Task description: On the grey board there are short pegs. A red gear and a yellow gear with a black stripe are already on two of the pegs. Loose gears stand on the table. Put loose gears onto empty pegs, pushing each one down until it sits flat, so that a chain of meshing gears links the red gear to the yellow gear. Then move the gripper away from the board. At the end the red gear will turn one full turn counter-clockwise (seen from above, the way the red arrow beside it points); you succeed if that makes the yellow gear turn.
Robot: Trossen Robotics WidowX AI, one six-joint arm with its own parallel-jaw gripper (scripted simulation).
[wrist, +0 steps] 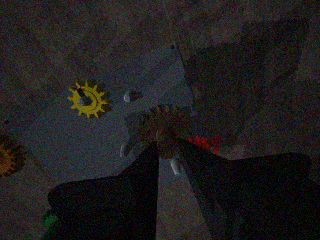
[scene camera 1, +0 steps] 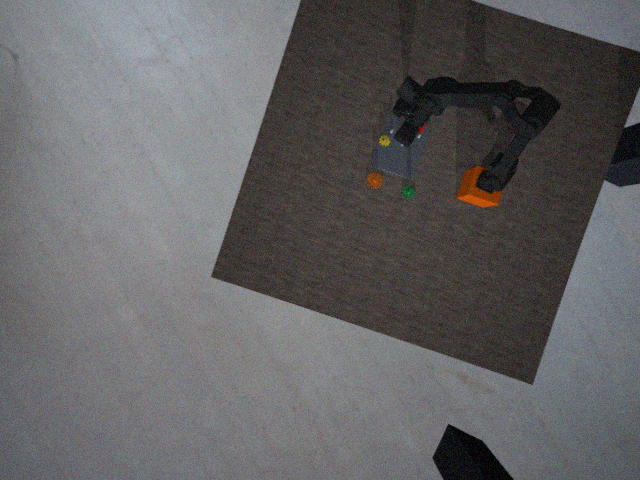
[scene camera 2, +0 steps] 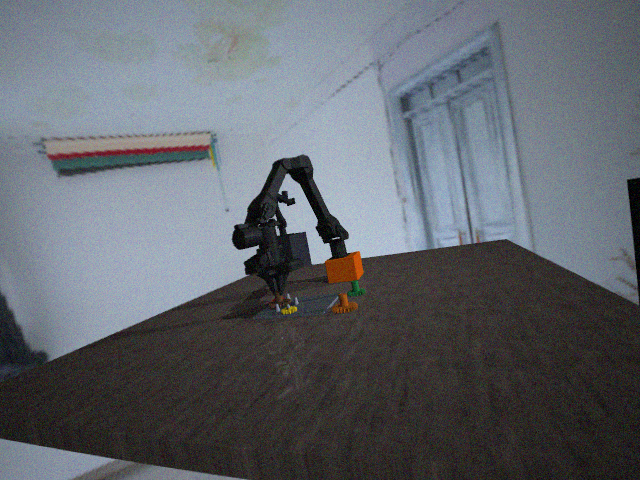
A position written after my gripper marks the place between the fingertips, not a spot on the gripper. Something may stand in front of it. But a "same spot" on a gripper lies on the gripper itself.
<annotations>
My gripper shows in the wrist view, in scene camera 1 (408,128) and in scene camera 2. One and the same spot on my gripper: (wrist: 268,190) is (scene camera 2: 262,273).
</annotations>
